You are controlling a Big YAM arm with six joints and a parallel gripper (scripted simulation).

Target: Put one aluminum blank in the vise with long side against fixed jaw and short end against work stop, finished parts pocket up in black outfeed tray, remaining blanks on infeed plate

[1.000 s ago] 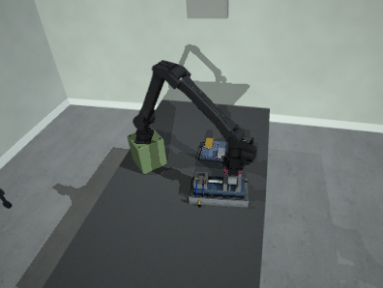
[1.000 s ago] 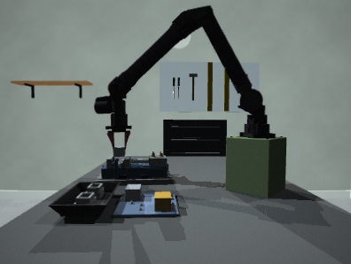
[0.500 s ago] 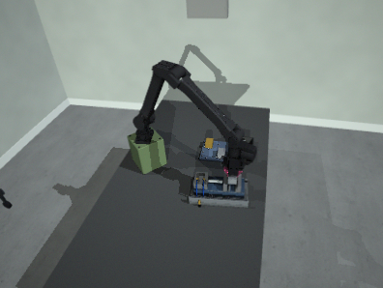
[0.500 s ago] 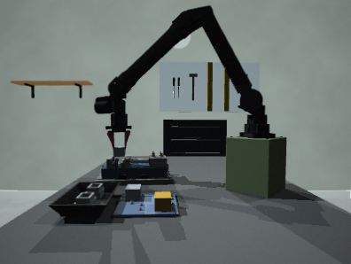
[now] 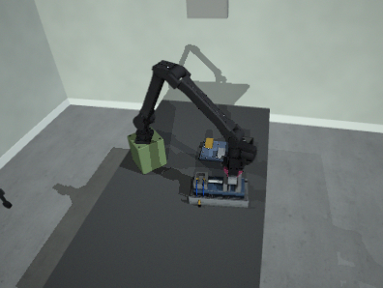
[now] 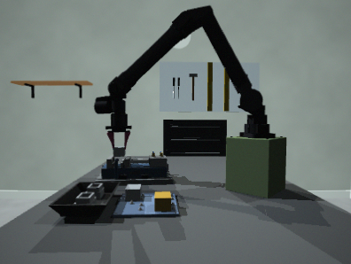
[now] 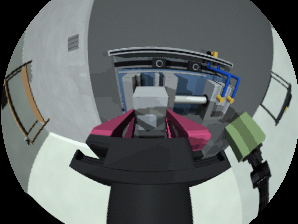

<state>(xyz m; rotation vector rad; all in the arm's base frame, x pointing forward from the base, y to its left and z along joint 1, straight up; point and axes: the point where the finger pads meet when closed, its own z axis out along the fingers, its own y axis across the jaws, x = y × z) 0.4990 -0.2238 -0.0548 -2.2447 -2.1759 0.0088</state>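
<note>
Now: hand 60 mm past the vise, 10 mm to the right of it and 100 mm above it. Also, from my hand: yellow brass blank (140 mm behind, 390 mm to the left, 110 mm below); gray aluminum blank (20 mm below).
</note>
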